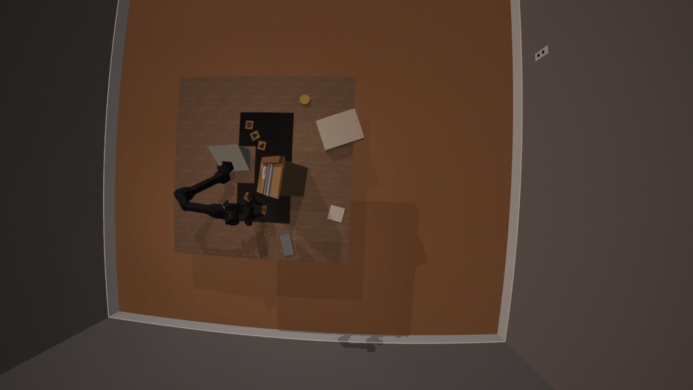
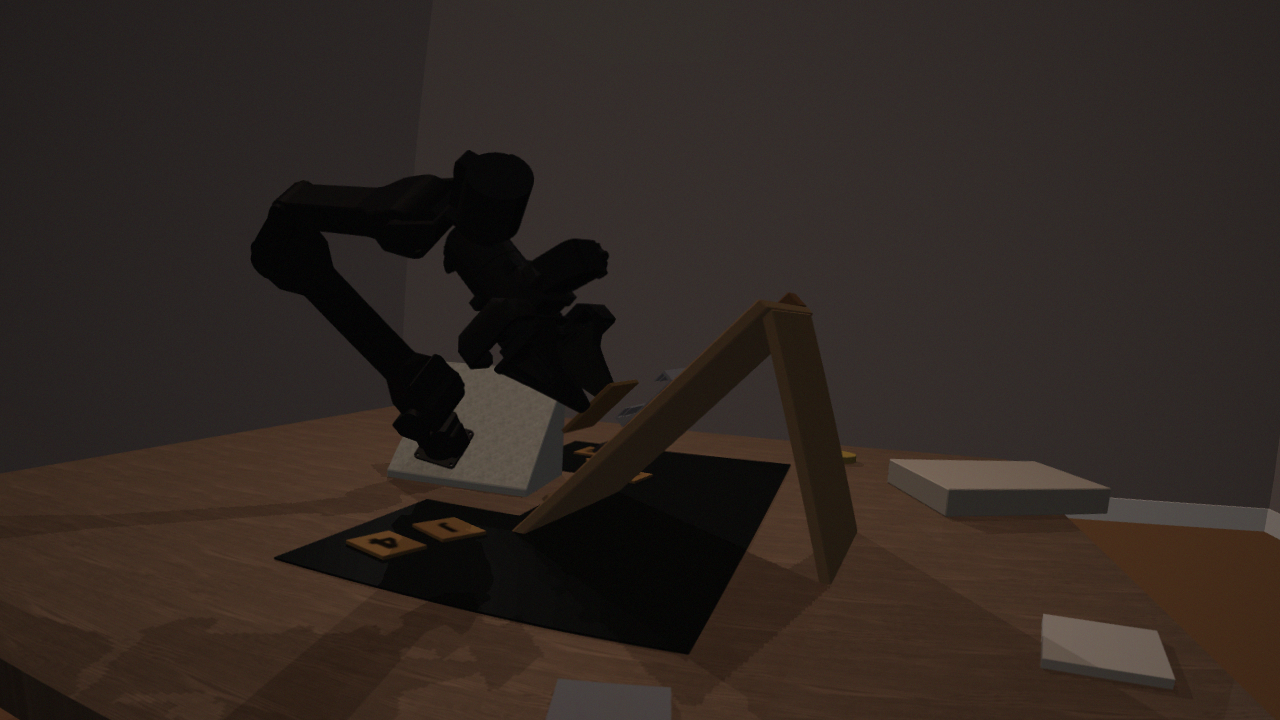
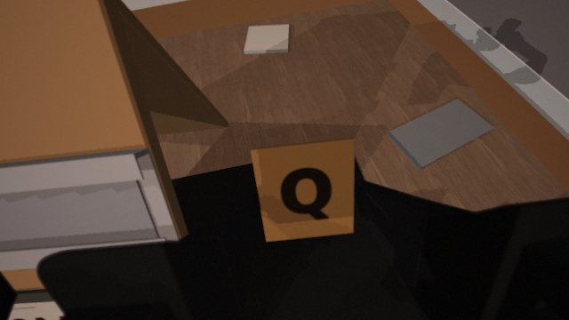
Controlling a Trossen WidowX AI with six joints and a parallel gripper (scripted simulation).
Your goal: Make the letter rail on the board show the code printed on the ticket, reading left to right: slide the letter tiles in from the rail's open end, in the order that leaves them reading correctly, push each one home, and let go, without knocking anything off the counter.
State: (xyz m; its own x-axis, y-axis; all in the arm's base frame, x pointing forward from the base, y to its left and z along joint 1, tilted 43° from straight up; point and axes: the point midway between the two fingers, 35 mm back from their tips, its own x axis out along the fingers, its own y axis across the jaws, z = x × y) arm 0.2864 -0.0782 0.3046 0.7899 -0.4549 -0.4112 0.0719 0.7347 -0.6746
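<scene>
My gripper tip is now 230 mm to the right of the white ticket, 80 mm above it and 50 mm past it. The rest, counted from my gripper tip: q tile (right at my gripper tip); then j tile (190 mm behind, 160 mm below, 60 mm to the left); then 4 tile (210 mm behind, 160 mm below, 20 mm to the right).
</scene>
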